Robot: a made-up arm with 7 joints. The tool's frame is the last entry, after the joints.
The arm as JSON. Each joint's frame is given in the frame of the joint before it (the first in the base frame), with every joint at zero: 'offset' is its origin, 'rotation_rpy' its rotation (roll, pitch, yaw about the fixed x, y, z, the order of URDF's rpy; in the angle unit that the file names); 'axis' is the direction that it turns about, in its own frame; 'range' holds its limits. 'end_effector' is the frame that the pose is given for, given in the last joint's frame.
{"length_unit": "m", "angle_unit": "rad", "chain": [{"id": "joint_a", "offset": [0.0, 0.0, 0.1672], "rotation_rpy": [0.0, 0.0, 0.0], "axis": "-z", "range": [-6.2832, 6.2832]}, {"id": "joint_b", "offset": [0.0, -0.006, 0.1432], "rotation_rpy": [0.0, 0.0, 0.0], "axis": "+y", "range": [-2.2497, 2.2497]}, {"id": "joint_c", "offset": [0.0, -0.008, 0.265], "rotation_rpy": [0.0, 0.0, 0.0], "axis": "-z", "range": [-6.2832, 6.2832]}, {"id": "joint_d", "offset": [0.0, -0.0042, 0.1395], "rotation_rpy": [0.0, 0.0, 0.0], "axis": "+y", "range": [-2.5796, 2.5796]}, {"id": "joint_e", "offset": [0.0, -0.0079, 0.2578], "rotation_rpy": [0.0, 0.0, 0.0], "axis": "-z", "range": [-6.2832, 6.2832]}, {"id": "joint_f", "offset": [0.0, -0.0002, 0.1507], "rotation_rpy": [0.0, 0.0, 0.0], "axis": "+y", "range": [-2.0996, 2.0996]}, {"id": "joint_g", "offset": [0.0, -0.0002, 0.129], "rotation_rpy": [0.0, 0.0, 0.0], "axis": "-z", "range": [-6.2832, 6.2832]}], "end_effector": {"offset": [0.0, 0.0, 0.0], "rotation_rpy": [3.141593, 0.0, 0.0]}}
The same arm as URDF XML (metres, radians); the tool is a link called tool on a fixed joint. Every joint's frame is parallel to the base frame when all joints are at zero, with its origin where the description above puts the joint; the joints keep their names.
<robot name="arm">
  <link name="base_link"/>
  <link name="link1"/>
  <link name="link2"/>
  <link name="link3"/>
  <link name="link4"/>
  <link name="link5"/>
  <link name="link6"/>
  <link name="link7"/>
  <link name="tool"/>
  <joint name="joint_a" type="revolute">
    <parent link="base_link"/>
    <child link="link1"/>
    <origin xyz="0.0000 0.0000 0.1672" rpy="0.0000 0.0000 0.0000"/>
    <axis xyz="0 0 -1"/>
    <limit lower="-6.2832" upper="6.2832"/>
  </joint>
  <joint name="joint_b" type="revolute">
    <parent link="link1"/>
    <child link="link2"/>
    <origin xyz="0.0000 -0.0060 0.1432" rpy="0.0000 0.0000 0.0000"/>
    <axis xyz="0 1 0"/>
    <limit lower="-2.2497" upper="2.2497"/>
  </joint>
  <joint name="joint_c" type="revolute">
    <parent link="link2"/>
    <child link="link3"/>
    <origin xyz="0.0000 -0.0080 0.2650" rpy="0.0000 0.0000 0.0000"/>
    <axis xyz="0 0 -1"/>
    <limit lower="-6.2832" upper="6.2832"/>
  </joint>
  <joint name="joint_d" type="revolute">
    <parent link="link3"/>
    <child link="link4"/>
    <origin xyz="0.0000 -0.0042 0.1395" rpy="0.0000 0.0000 0.0000"/>
    <axis xyz="0 1 0"/>
    <limit lower="-2.5796" upper="2.5796"/>
  </joint>
  <joint name="joint_e" type="revolute">
    <parent link="link4"/>
    <child link="link5"/>
    <origin xyz="0.0000 -0.0079 0.2578" rpy="0.0000 0.0000 0.0000"/>
    <axis xyz="0 0 -1"/>
    <limit lower="-6.2832" upper="6.2832"/>
  </joint>
  <joint name="joint_f" type="revolute">
    <parent link="link5"/>
    <child link="link6"/>
    <origin xyz="0.0000 -0.0002 0.1507" rpy="0.0000 0.0000 0.0000"/>
    <axis xyz="0 1 0"/>
    <limit lower="-2.0996" upper="2.0996"/>
  </joint>
  <joint name="joint_g" type="revolute">
    <parent link="link6"/>
    <child link="link7"/>
    <origin xyz="0.0000 -0.0002 0.1290" rpy="0.0000 0.0000 0.0000"/>
    <axis xyz="0 0 -1"/>
    <limit lower="-6.2832" upper="6.2832"/>
  </joint>
  <joint name="tool_fixed" type="fixed">
    <parent link="link7"/>
    <child link="tool"/>
    <origin xyz="0.0000 0.0000 0.0000" rpy="-3.1416 0.0000 0.0000"/>
  </joint>
</robot>

